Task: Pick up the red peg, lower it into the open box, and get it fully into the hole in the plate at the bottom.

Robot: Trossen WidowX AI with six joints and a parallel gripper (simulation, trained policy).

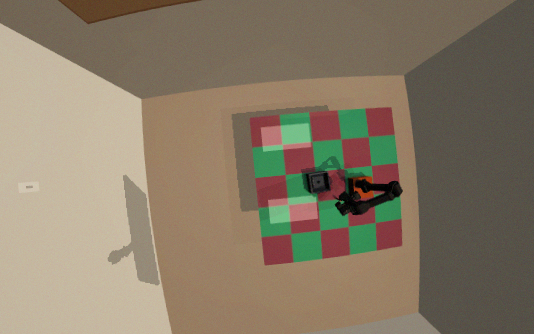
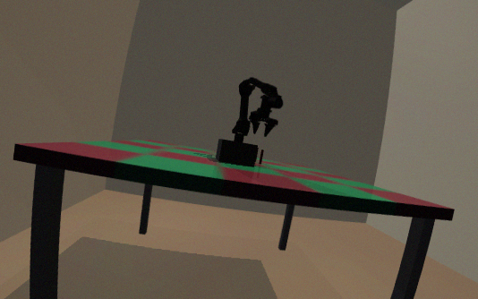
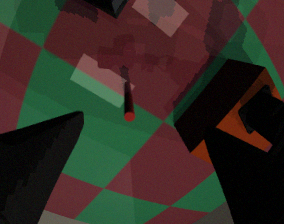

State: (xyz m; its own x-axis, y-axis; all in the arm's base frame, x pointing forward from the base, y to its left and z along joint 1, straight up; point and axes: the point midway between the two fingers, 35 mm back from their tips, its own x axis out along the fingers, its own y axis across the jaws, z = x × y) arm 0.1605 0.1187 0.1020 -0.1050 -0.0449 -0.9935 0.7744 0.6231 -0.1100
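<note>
The red peg lies 120 mm below my gripper tip, 30 mm to the left of it and 20 mm behind it. Round my gripper tip: box: 180 mm ahead, 130 mm below, 100 mm to the right.
</note>
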